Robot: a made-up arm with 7 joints.
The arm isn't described. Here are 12 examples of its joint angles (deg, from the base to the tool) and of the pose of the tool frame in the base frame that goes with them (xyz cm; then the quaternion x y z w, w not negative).
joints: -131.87 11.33 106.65 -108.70 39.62 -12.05 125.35
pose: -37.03 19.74 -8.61 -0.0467 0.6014 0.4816 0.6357
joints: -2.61 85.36 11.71 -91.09 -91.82 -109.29 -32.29
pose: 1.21 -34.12 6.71 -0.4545 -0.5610 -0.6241 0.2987
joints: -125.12 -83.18 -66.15 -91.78 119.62 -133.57 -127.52
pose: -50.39 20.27 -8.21 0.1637 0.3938 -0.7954 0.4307
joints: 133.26 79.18 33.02 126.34 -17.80 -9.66 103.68
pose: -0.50 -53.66 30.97 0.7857 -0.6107 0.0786 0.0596
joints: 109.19 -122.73 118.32 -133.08 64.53 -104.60 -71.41
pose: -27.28 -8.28 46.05 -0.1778 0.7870 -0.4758 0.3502
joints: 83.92 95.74 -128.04 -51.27 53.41 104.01 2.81
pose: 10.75 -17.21 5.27 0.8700 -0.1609 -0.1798 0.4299
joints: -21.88 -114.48 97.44 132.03 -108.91 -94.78 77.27
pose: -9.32 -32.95 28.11 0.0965 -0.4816 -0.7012 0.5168
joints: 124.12 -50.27 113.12 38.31 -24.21 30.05 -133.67
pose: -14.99 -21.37 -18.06 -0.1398 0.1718 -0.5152 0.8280
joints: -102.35 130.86 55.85 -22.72 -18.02 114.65 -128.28
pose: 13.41 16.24 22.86 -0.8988 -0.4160 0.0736 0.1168
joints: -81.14 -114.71 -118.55 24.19 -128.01 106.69 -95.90
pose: -3.92 58.41 -37.05 0.6556 0.4911 0.3267 0.4714
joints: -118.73 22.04 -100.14 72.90 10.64 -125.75 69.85
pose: 16.14 23.88 24.91 -0.3670 -0.2915 0.5480 0.6928
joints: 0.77 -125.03 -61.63 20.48 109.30 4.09 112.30
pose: -8.25 31.57 45.01 -0.3460 -0.7931 -0.2062 0.4569
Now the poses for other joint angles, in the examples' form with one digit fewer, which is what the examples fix.
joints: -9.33 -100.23 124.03 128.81 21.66 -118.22 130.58
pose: 25.5 16.0 -18.5 -0.450 0.085 0.279 0.844
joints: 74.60 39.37 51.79 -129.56 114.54 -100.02 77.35
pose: 26.8 -13.7 -43.0 -0.121 0.178 -0.334 0.918
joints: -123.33 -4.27 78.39 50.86 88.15 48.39 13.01
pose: -10.8 4.0 44.2 0.573 -0.707 -0.172 0.377
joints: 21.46 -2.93 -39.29 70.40 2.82 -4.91 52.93
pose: 35.5 12.7 -34.8 0.306 0.277 -0.161 0.896
